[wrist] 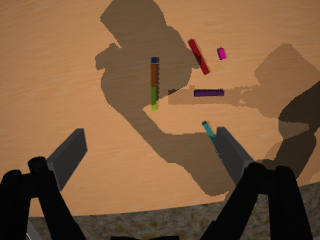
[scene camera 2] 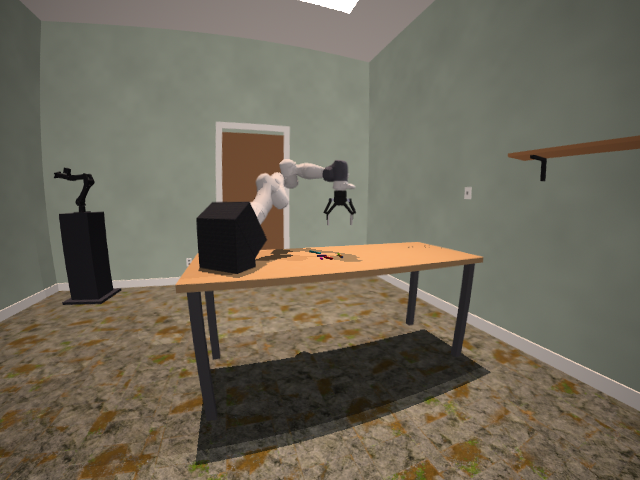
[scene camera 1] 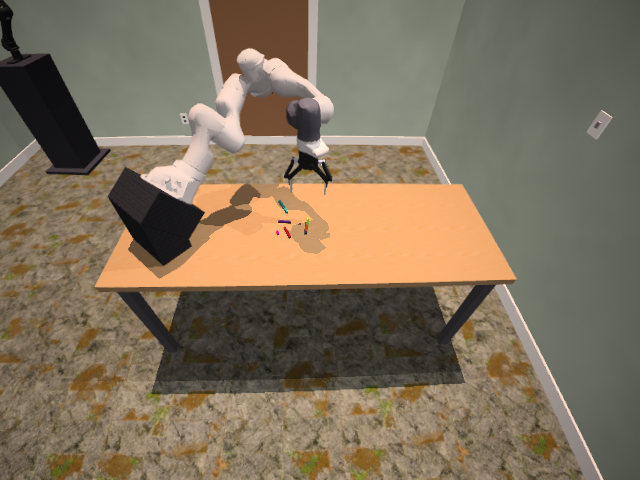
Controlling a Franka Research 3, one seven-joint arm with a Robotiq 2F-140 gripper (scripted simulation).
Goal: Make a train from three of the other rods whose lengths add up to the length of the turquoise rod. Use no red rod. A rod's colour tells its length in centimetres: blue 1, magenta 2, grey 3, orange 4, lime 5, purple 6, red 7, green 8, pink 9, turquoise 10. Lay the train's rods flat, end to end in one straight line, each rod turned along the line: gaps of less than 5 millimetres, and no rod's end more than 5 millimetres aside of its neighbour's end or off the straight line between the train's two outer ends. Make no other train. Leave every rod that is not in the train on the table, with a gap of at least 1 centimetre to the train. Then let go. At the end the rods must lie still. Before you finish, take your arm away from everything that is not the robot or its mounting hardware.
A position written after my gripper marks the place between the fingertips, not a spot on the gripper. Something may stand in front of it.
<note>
In view: my gripper (scene camera 1: 308,191).
My gripper also shows in the wrist view (wrist: 150,139).
</note>
